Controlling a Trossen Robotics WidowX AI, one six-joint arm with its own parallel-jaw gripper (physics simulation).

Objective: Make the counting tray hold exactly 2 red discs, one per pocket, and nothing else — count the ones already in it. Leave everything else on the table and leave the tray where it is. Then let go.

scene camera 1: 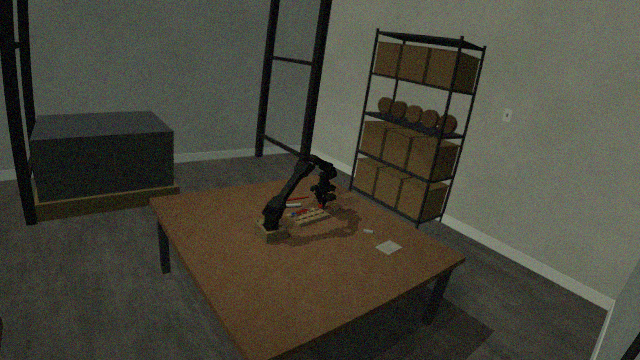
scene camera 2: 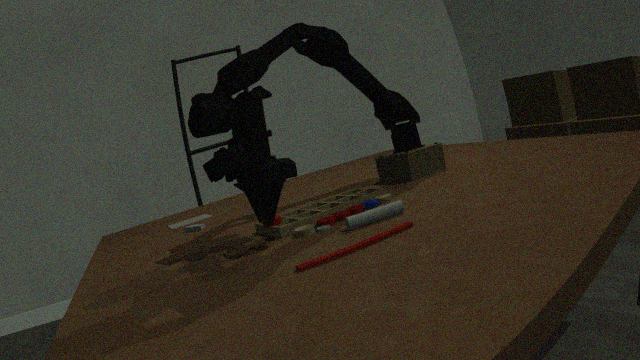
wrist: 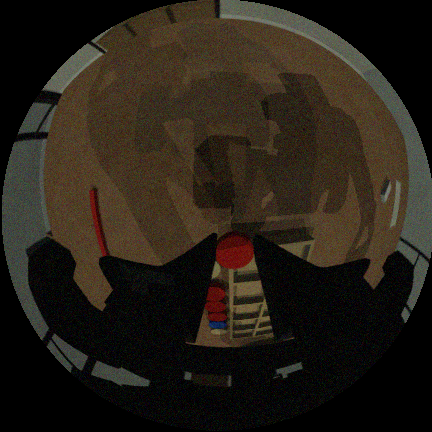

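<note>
My gripper [scene camera 1: 322, 206] [scene camera 2: 270, 222] [wrist: 234, 238] points down and is shut on a red disc [scene camera 1: 320, 206] [scene camera 2: 277, 220] [wrist: 234, 250]. The disc is at the far end of the wooden counting tray [scene camera 1: 313, 219] [scene camera 2: 272, 231] [wrist: 231, 305], low at an end pocket; I cannot tell if it touches the tray. The pocket parts that show between the fingers in the wrist view hold no disc; the fingers hide other pockets. Beside the tray's long side is a row of red discs [scene camera 2: 340, 215] [wrist: 216, 306], with a blue disc [scene camera 2: 371, 204] [wrist: 217, 325] after them.
A pale tan disc [scene camera 2: 303, 230] and a small whitish disc [scene camera 2: 323, 228] lie near the tray's end. A white cylinder [scene camera 1: 293, 205] [scene camera 2: 375, 215] and a red rod [scene camera 1: 298, 199] [scene camera 2: 355, 246] lie beyond the row. A white block [scene camera 1: 368, 231] and white sheet [scene camera 1: 388, 247] lie on the other side.
</note>
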